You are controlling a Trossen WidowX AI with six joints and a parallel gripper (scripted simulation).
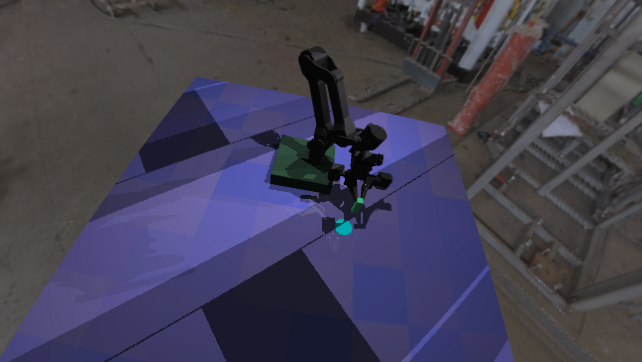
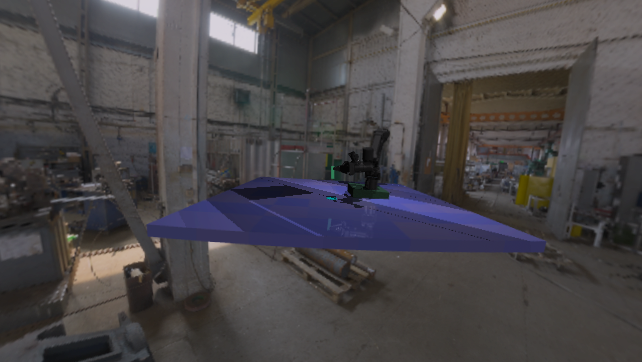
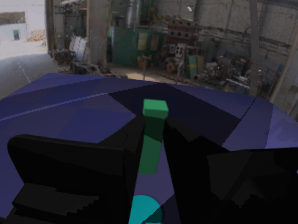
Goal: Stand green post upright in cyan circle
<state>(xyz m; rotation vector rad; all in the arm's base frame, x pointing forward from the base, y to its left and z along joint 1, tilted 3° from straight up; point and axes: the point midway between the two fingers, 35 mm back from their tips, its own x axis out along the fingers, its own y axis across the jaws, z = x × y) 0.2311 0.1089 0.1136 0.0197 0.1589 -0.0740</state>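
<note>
Right now the cyan circle is 1 cm to the right of my gripper tip and 16 cm below it. The rest, counted from my gripper tip: green post (2 cm below).
</note>
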